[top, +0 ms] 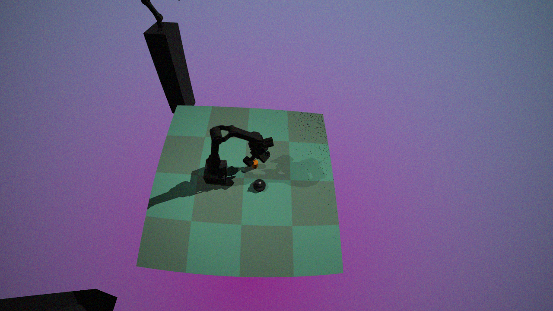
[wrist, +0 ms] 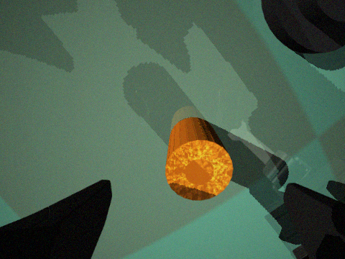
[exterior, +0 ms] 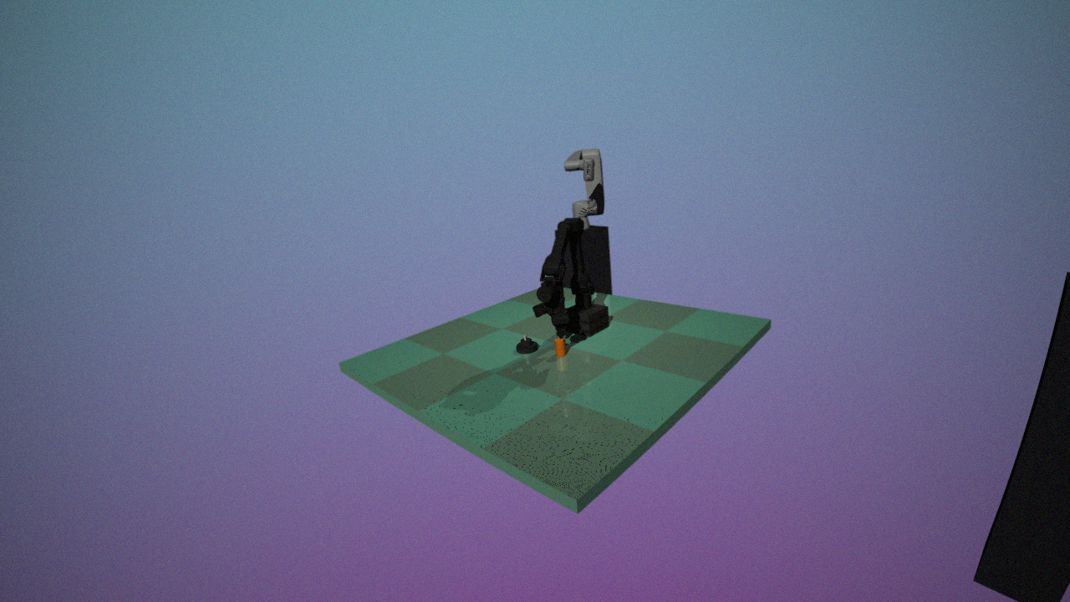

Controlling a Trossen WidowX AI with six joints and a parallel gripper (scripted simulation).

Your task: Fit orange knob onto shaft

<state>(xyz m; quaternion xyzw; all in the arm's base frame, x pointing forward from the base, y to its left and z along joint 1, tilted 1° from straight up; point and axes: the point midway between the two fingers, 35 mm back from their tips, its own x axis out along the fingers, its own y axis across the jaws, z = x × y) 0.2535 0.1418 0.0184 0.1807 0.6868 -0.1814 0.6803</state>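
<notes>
Right now my gripper tip is 40 mm above the orange knob. From my gripper tip the other things lie so: round pedestal 140 mm to the right, 60 mm ahead, 50 mm below.
</notes>
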